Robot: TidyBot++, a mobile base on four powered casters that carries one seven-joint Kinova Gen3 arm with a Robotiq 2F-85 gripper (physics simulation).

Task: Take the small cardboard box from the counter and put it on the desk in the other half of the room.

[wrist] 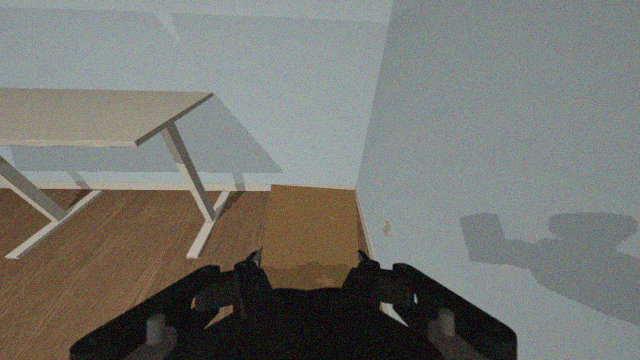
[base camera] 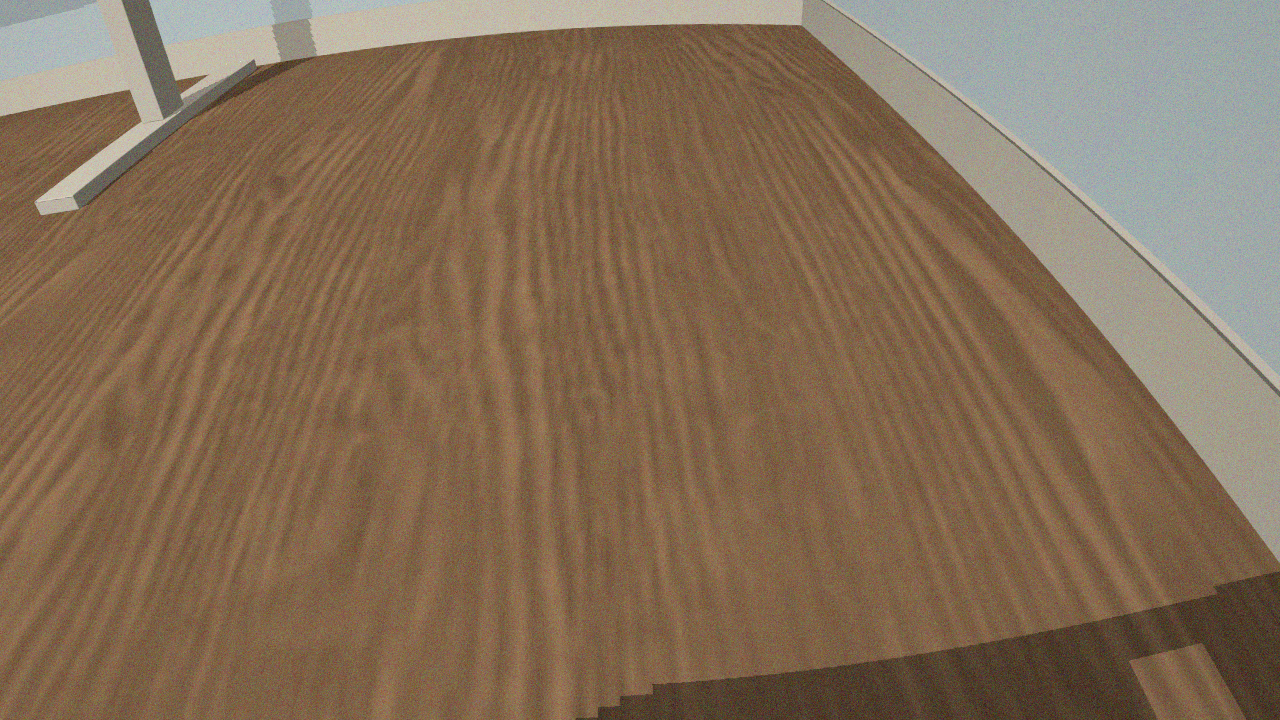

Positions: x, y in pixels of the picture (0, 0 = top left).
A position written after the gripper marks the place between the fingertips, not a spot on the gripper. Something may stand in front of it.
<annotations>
gripper: wrist 308, 256; not seen in the base camera view (out of frame)
small cardboard box: wrist 310, 241; not seen in the base camera view (out of frame)
</annotations>
